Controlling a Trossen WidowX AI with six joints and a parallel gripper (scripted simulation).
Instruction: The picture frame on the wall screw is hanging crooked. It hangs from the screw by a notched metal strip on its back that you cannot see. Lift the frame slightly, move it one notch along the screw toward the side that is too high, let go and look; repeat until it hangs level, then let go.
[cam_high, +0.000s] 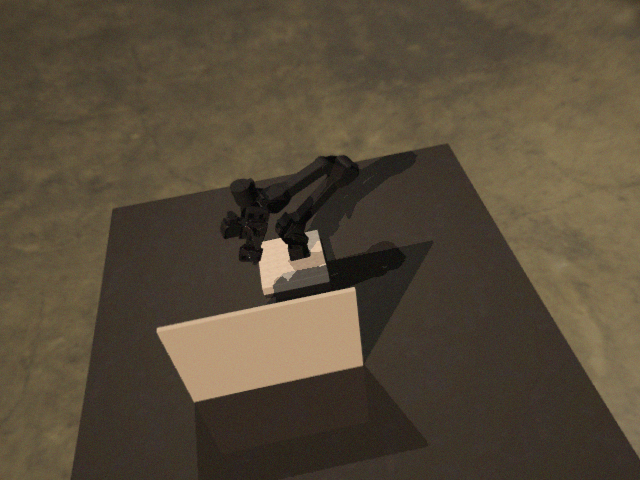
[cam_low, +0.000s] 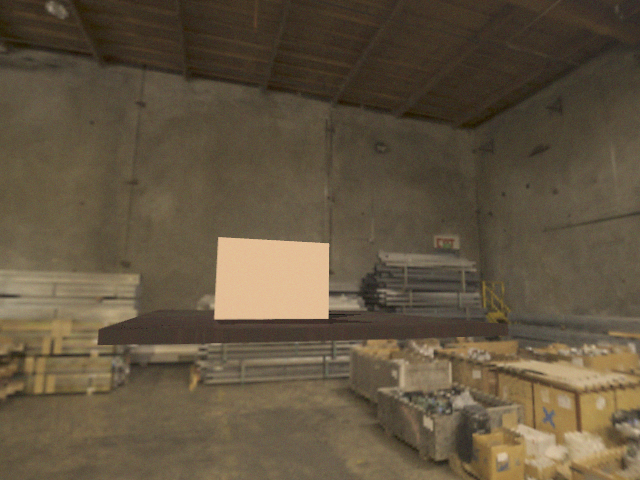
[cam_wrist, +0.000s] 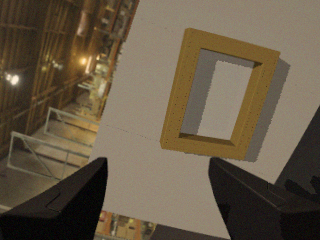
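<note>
Now: gripper tip 20 cm short of the yellow picture frame, 3 cm to the left of it and 9 cm above it. Also, from my gripper tip: wall panel: 21 cm ahead, 1 cm to the right, 11 cm below.
</note>
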